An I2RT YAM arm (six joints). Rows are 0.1 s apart.
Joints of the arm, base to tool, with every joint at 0 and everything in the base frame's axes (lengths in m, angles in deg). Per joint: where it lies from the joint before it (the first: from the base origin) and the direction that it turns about. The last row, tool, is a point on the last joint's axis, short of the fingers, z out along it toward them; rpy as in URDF.
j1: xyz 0 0 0.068 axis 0 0 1
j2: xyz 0.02 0.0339 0.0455 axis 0 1 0
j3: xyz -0.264 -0.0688 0 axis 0 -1 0
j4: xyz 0.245 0.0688 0.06 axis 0 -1 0
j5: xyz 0.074 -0.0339 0.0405 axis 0 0 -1
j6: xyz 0.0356 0 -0.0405 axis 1 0 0
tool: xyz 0 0 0 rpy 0 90 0
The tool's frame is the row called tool.
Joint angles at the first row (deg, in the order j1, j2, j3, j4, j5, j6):
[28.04, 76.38, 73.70, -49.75, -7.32, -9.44]
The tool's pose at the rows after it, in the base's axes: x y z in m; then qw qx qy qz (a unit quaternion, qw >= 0):
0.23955, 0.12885, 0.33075, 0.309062, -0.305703, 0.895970, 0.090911
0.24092, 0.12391, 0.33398, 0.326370, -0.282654, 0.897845, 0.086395
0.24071, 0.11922, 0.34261, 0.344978, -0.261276, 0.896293, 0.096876
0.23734, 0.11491, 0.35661, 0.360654, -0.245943, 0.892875, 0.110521
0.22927, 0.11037, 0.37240, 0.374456, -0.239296, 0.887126, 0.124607
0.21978, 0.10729, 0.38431, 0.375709, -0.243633, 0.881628, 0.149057
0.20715, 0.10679, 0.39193, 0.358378, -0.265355, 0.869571, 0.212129
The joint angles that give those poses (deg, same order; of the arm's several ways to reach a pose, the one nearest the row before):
[27.67, 76.39, 73.53, -49.79, -4.60, -8.45]
[26.76, 75.56, 73.13, -48.24, -3.52, -6.94]
[25.81, 74.55, 73.68, -47.29, -4.10, -5.13]
[25.15, 73.45, 75.49, -47.95, -5.09, -3.59]
[24.83, 71.82, 77.47, -49.50, -6.28, -2.69]
[24.70, 70.44, 79.16, -51.72, -9.13, -2.22]
[24.69, 68.92, 79.99, -54.19, -17.14, -1.77]

